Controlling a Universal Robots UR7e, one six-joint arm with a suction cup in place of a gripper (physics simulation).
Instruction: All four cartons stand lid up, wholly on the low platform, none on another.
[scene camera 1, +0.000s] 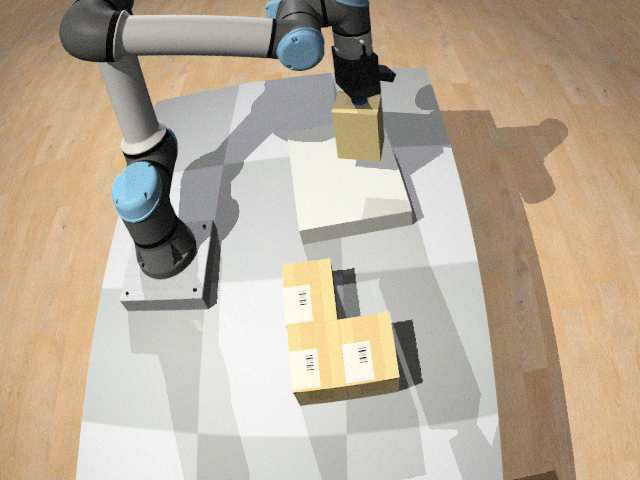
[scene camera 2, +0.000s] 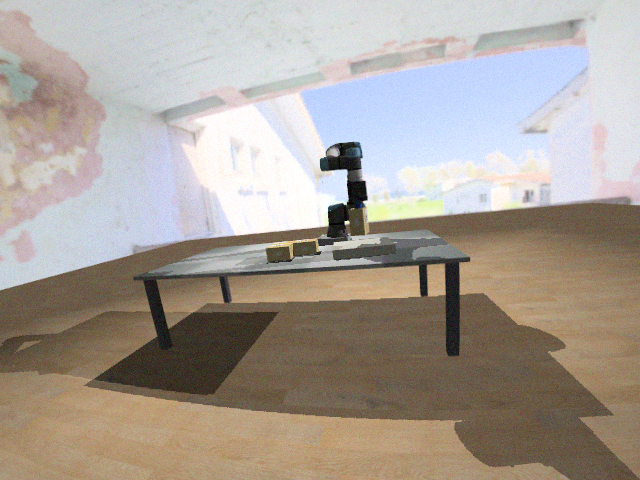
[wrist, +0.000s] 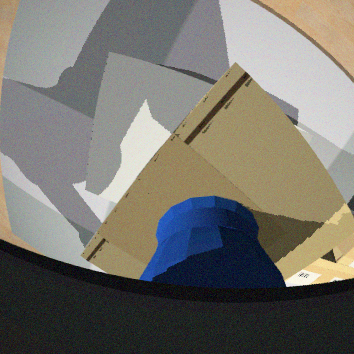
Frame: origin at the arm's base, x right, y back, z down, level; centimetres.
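Where they show: hand at its tool point: (scene camera 1: 359, 104) (scene camera 2: 359, 210) (wrist: 204, 216); arm's base at its link origin: (scene camera 1: 166, 252) (scene camera 2: 337, 235).
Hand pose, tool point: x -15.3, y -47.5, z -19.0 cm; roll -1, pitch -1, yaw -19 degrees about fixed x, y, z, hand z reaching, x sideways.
Note:
Things, the pixels of their top centre, and the offset from my tool point. Level surfaces: height alone.
- tall tan carton at its top centre: (wrist: 211, 258) (scene camera 1: 356, 102) (scene camera 2: 357, 208) dx +0.6, dy +0.7, dz -1.3 cm
- low platform at its top centre: (wrist: 185, 164) (scene camera 1: 344, 166) (scene camera 2: 361, 243) dx -0.1, dy +5.2, dz +18.3 cm
- table at its surface level: dz +23.1 cm
My suction gripper (scene camera 1: 359, 101) (scene camera 2: 360, 205) (wrist: 210, 235) is shut on a tall tan carton (scene camera 1: 356, 131) (scene camera 2: 358, 221) (wrist: 270, 150), its blue cup against the carton's upper end. The carton hangs upright above the rear right part of the low platform (scene camera 1: 336, 191) (scene camera 2: 361, 251) (wrist: 115, 100), with a gap below it in scene camera 2. A label mark shows on its side there. Three other cartons lie on the table, labelled faces up, touching in an L: the rear one (scene camera 1: 321, 289), the front left one (scene camera 1: 330, 356) and the front right one (scene camera 1: 383, 346).
The table (scene camera 1: 258, 361) (scene camera 2: 227, 263) carries the arm's base plate (scene camera 1: 165, 294) left of the platform and cartons. The three cartons stand in front of the platform in scene camera 1, separated from it by a narrow strip of table. Long arm shadows cross the table.

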